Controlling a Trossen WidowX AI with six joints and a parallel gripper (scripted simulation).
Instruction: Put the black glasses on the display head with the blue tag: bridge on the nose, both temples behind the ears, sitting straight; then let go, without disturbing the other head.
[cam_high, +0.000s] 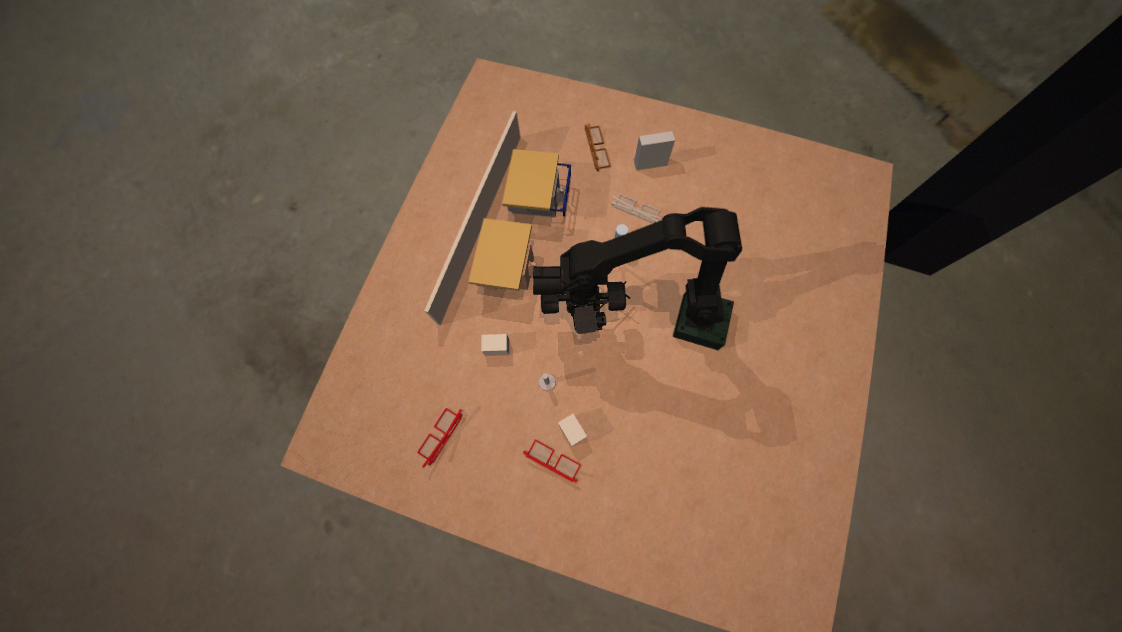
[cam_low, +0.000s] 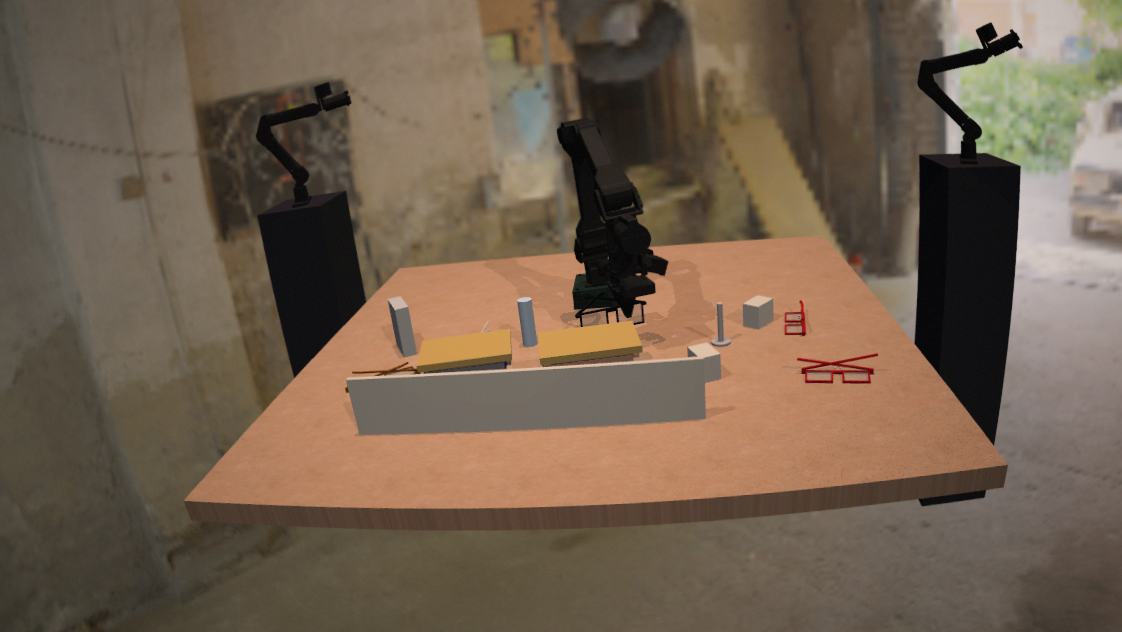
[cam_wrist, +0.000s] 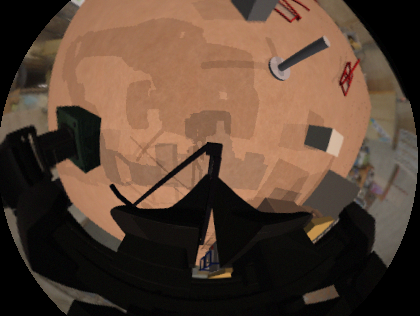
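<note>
Right now the grey post stand is 3 cm ahead of my gripper tip, 18 cm to the left of it and 3 cm below it. Round my gripper tip: grey block: 5 cm behind, 49 cm to the right; then long wall: 34 cm ahead, 17 cm to the right.
</note>
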